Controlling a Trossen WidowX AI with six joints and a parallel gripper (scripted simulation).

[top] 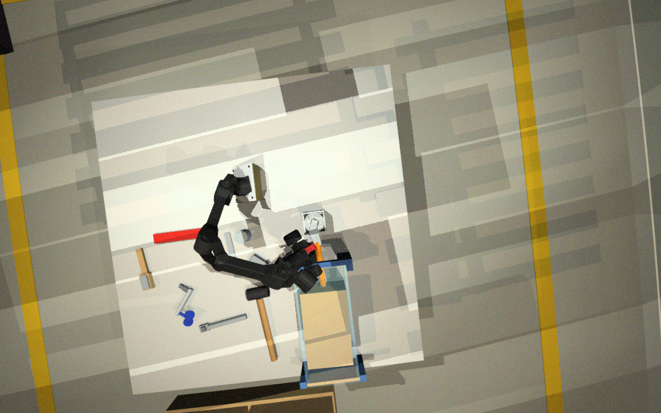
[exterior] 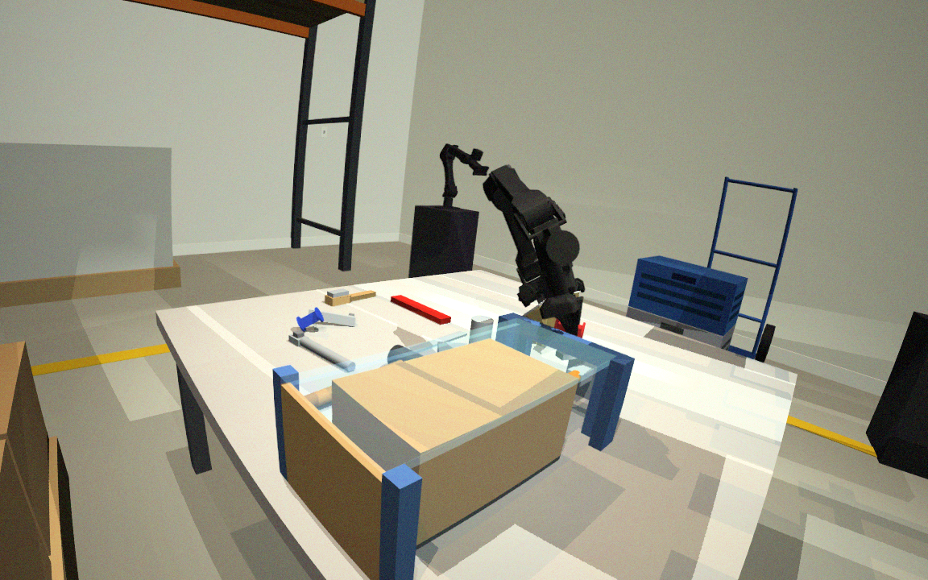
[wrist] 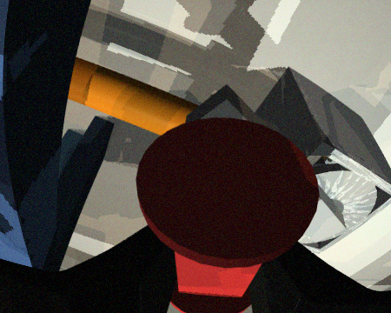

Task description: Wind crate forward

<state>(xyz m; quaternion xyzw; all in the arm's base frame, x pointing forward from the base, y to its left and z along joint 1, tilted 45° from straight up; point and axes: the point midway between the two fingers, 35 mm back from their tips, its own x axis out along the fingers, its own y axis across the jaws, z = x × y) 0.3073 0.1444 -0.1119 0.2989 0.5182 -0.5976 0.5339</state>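
Right now my gripper tip is 10 cm past the winch, 2 cm to the right of it and 10 cm above it. Also, from my gripper tip: grey block 4 cm ahead, 26 cm to the right, 12 cm below; red knob 1 cm to the right; red-knobbed winch handle 3 cm behind, 3 cm below.
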